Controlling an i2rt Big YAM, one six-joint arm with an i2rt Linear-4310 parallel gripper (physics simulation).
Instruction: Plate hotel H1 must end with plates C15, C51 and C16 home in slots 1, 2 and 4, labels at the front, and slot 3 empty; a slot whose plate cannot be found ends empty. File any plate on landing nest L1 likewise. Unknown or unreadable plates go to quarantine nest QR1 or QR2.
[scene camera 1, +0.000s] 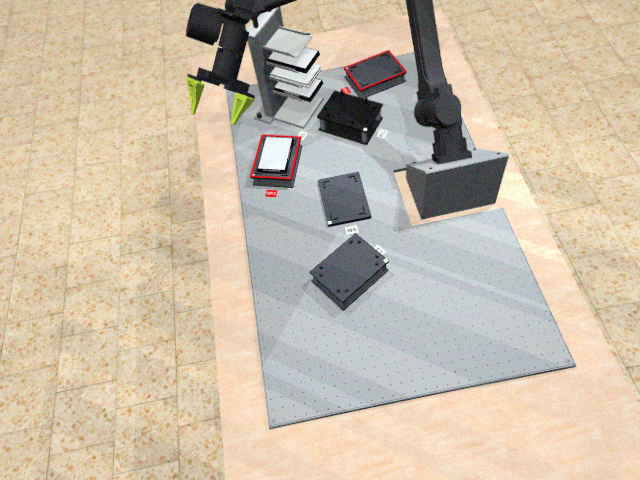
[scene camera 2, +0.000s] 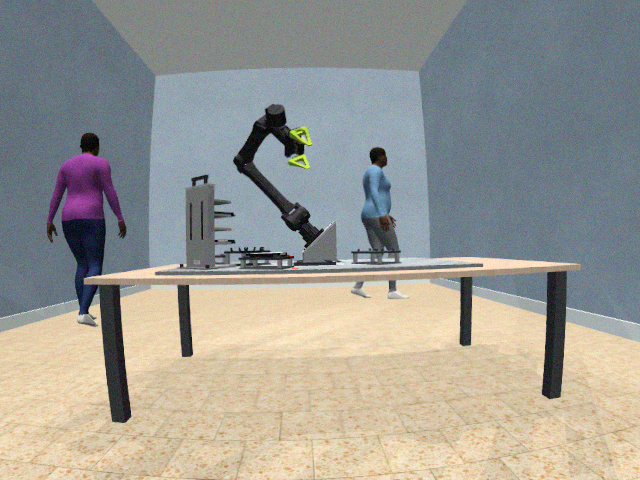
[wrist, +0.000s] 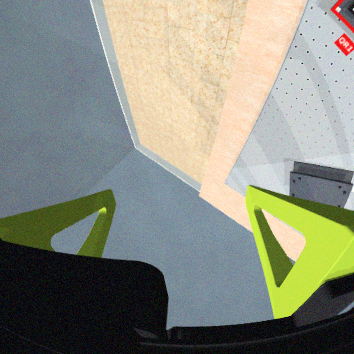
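Pixels of known places: gripper, between the fingertips: (scene camera 1: 213, 119) (scene camera 2: 309, 157) (wrist: 178, 195); arm's base, origin of its link: (scene camera 1: 451, 158) (scene camera 2: 315, 239).
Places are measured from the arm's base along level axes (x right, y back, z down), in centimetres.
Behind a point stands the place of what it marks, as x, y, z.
Plate hotel H1 (scene camera 1: 264, 85) @[35.3, -47.7, -2.8] (scene camera 2: 209, 227) @[36.2, -49.1, -4.2] is a tall grey panel with several shelf levels. Pale plates or shelves, some with dark edges, show there; labels are unreadable and slot contents cannot be told apart. Nest QR1 (scene camera 1: 296, 161) @[15.8, -41.4, 10.2] (wrist: 345, 20) @[9.0, -52.1, 6.7] has a red rim; a white-topped plate (scene camera 1: 275, 153) @[15.6, -47.0, 5.3] with a dark edge lies on it, its label unreadable. A second red-rimmed nest (scene camera 1: 374, 69) @[46.4, -13.3, 6.7] is at the back and shows no plate. My gripper (scene camera 1: 212, 118) @[-0.7, -57.2, -26.1] (scene camera 2: 309, 156) @[-0.7, -57.2, -26.1] (wrist: 178, 195) @[-0.7, -57.2, -26.1] is open and empty, high above the table, left of the hotel in scene camera 1's view.
A black raised nest (scene camera 1: 350, 108) @[28.7, -23.3, 4.7] stands right of the hotel. A flat dark pad (scene camera 1: 343, 198) @[-0.8, -29.4, 9.5] and a dark raised nest (scene camera 1: 348, 271) @[-26.5, -31.1, 5.7] lie nearer the front; their tags are unreadable. The arm's base block (scene camera 1: 457, 183) @[-9.1, -0.6, -0.9] stands at the right. Two people (scene camera 2: 85, 188) (scene camera 2: 377, 193) are beyond the table.
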